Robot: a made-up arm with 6 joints. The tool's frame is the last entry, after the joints.
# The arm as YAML. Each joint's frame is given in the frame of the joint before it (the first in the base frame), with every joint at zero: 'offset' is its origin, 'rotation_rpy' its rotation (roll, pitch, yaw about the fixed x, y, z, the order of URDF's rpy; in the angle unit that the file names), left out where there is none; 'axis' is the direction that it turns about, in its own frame. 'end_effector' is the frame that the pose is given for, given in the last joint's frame.
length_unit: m
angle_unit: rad
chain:
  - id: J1
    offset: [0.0, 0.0, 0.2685]
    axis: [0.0, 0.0, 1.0]
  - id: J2
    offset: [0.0, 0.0, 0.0]
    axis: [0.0, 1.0, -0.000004]
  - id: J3
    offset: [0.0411, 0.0, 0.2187]
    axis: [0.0, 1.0, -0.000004]
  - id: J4
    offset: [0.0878, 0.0, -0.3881]
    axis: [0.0, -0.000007, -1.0]
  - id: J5
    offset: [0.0, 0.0, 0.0]
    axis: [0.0, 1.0, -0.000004]
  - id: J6
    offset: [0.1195, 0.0, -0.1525]
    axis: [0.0, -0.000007, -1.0]
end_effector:
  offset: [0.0, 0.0, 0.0]
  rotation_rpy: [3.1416, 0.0, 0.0]
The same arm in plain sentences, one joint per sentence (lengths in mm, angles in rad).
The arm has six revolute joints in a row. What follows holds with every joint at zero, and every direction is one of the base frame's.
Joint 1 sits 268.5 mm along +z from the base frame's origin and turns about +z.
Joint 2 sits at the same point as joint 1 and turns about +y.
Joint 3 sits 41.1 mm along +x and 218.7 mm along +z from joint 2 and turns about +y.
Joint 4 sits 87.8 mm along +x and 388.1 mm along -z from joint 3 and turns about -z.
Joint 5 sits at the same point as joint 4 and turns about +y.
Joint 6 sits 119.5 mm along +x and 152.5 mm along -z from joint 5 and turns about -z.
The tool frame, which is the frame that the pose is given for, sits at the same point as joint 6; its axes are the base frame's turned by roll -3.1416, pitch 0 and yaw 0 rad (as in URDF: about the fixed x, then y, then z).

